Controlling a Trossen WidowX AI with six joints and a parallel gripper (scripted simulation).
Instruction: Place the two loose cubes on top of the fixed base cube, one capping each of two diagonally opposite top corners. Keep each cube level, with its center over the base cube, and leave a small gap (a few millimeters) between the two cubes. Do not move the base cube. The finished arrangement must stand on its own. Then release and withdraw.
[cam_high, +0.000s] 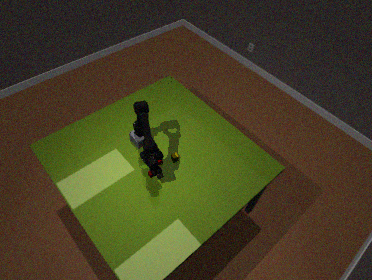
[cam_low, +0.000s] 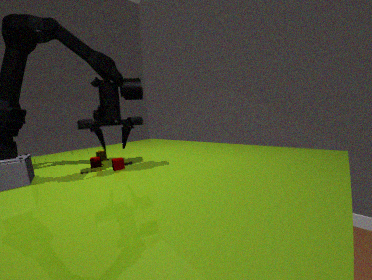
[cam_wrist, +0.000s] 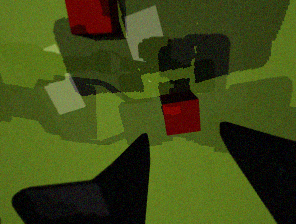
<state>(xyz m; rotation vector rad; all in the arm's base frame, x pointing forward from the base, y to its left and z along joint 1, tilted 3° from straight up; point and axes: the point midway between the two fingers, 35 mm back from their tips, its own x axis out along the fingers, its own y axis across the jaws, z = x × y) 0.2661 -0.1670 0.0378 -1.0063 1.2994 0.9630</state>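
My gripper tip is 200 mm to the right of the yellow base cube, 40 mm above it and 30 mm short of it. The rest, counted from my gripper tip: red cube 110 mm to the left, 50 mm below, 30 mm behind.
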